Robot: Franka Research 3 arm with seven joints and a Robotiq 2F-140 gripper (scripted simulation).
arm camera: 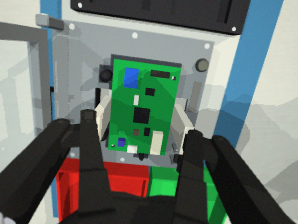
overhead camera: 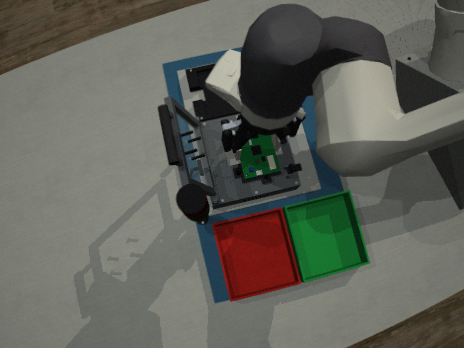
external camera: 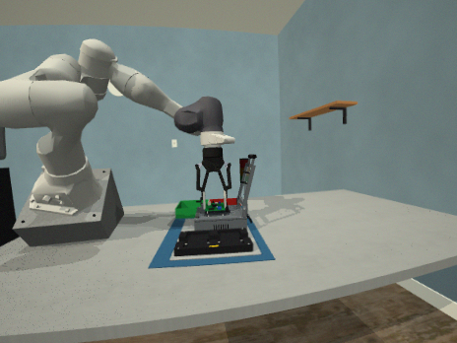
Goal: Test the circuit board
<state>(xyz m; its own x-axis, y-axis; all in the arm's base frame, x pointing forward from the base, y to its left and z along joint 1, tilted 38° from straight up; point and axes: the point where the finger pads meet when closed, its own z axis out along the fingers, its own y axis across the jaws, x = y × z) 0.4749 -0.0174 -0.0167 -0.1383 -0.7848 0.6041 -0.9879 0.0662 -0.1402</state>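
Right now the green circuit board is 20 mm below my hand. Also, from my hand: latch hook (50 mm behind, 70 mm to the left, 20 mm below); then clear lid (120 mm ahead, 20 mm to the right, 80 mm above); then tester plate (10 mm ahead, 10 mm to the left, 30 mm below).
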